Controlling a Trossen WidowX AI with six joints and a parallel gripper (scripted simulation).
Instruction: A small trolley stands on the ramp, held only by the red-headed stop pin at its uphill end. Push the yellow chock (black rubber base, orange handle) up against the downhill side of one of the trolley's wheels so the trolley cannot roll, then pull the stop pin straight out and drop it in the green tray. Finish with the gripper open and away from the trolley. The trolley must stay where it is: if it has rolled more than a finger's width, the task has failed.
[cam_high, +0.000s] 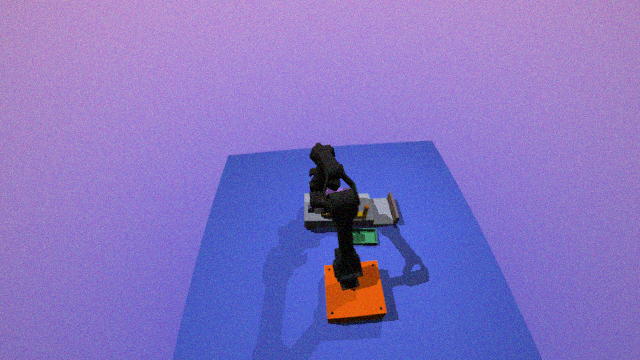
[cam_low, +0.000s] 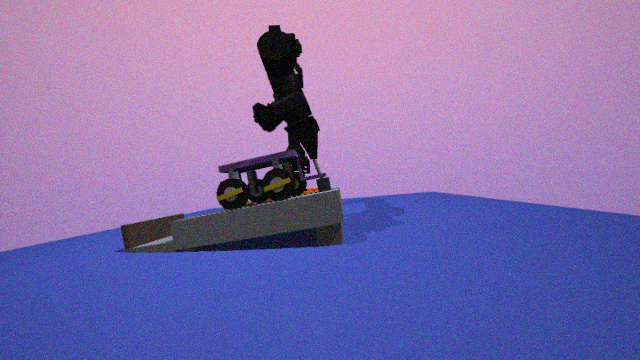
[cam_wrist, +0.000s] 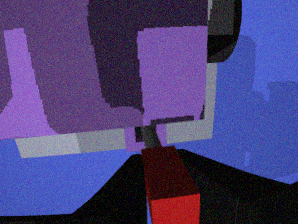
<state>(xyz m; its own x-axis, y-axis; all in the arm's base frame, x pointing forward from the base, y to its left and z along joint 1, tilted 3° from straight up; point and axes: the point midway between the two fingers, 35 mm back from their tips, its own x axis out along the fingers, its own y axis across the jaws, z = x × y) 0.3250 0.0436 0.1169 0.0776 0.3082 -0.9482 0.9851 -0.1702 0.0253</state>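
My gripper tip is 14 cm past the green tray, 18 cm to the left of it and 16 cm above it. Round my gripper tip: trolley 1 cm ahead, 10 cm to the right, 4 cm below; grey ramp 10 cm to the right, 10 cm below; red-headed stop pin right at my gripper tip.
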